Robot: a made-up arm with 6 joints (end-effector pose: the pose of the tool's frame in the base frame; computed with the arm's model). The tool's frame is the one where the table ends. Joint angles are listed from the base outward.
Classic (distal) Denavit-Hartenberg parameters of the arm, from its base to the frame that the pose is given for. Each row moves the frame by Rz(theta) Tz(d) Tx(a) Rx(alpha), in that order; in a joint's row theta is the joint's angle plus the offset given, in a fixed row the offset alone. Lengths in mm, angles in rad.
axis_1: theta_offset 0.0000, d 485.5, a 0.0, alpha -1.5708
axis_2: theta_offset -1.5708, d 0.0, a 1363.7, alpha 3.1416
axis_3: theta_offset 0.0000, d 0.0, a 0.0, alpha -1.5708
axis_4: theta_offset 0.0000, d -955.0, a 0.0, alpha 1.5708
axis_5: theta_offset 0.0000, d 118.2, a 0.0, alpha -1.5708
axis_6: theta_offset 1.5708, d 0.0, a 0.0, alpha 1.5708
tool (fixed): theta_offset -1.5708, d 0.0, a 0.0, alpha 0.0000
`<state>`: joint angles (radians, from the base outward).
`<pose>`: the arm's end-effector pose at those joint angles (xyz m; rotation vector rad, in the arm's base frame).
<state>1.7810 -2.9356 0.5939 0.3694 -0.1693 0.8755</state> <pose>0.3471 -1.0986 -1.2501 1.7394 -1.1105 -1.0631</pose>
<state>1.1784 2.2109 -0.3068 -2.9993 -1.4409 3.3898</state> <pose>0.0100 0.3301 -0.8733 -0.7815 0.8489 1.3253</pose>
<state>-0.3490 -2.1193 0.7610 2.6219 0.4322 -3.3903</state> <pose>-1.9396 0.8150 -0.0356 -0.3369 -2.1891 0.7740</pose>
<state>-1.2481 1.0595 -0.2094 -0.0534 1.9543 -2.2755</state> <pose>0.3534 -1.4289 0.2391 1.4473 -1.5358 0.0168</pose>
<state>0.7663 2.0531 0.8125 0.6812 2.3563 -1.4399</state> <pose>1.2079 1.0352 -1.0263 1.5993 0.1844 1.9625</pose>
